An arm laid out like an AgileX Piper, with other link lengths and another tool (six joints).
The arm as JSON. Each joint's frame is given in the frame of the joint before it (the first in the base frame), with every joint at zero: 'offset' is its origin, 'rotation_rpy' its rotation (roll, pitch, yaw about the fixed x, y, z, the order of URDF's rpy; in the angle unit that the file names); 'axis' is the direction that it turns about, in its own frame. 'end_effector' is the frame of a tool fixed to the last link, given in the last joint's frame.
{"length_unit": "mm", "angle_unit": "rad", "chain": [
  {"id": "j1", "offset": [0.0, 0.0, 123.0], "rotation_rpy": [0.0, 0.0, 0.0], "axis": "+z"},
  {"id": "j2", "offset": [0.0, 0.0, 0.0], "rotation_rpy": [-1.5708, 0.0, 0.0], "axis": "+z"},
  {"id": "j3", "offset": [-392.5, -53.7, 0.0], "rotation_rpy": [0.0, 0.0, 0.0], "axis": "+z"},
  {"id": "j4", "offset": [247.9, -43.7, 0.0], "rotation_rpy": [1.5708, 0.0, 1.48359], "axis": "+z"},
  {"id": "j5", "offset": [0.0, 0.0, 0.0], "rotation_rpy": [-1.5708, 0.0, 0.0], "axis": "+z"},
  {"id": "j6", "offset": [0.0, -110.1, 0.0], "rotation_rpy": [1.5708, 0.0, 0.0], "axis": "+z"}
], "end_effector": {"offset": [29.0, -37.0, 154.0], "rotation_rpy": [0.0, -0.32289, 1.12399]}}
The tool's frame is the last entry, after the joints.
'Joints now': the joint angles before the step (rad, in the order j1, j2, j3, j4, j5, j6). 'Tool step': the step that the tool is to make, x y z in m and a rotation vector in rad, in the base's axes. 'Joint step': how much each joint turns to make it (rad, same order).
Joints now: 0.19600 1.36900 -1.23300 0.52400 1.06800 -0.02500
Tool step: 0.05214 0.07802 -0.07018 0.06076 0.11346 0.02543
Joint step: 0.14101 0.25700 -0.00002 0.11298 -0.18999 -0.00898
